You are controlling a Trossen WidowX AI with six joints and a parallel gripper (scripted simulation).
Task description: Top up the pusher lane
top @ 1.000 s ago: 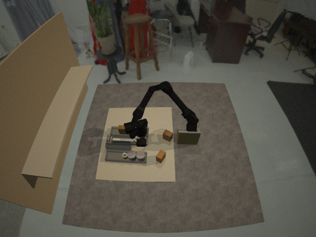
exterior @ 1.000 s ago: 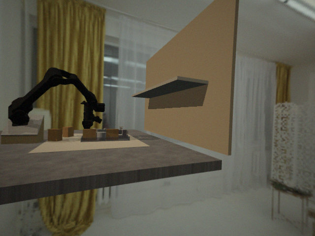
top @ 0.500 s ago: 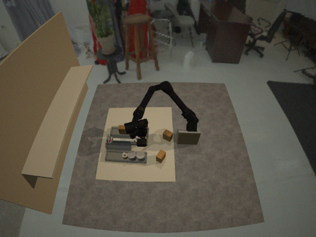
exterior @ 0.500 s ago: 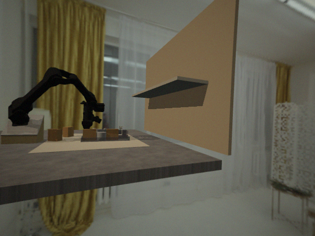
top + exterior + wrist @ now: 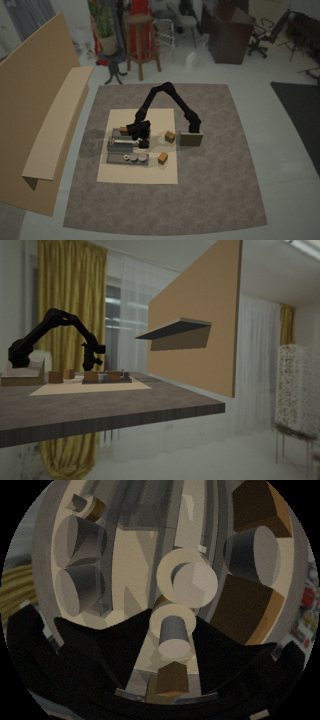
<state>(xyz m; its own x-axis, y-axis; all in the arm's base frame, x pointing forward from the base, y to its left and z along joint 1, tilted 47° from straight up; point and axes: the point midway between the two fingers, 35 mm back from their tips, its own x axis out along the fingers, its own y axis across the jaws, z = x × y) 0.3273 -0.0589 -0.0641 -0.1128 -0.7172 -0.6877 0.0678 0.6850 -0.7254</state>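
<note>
Right now the beige mat is 60 mm ahead of my gripper tip, 20 mm to the right of it and 30 mm below it. Also, from my gripper tip: small pale jar: 130 mm ahead, 120 mm to the left; then wall shelf: 510 mm ahead, 40 mm to the right, 340 mm above; then grey lane rack: 150 mm ahead, 10 mm to the left, 10 mm below.
</note>
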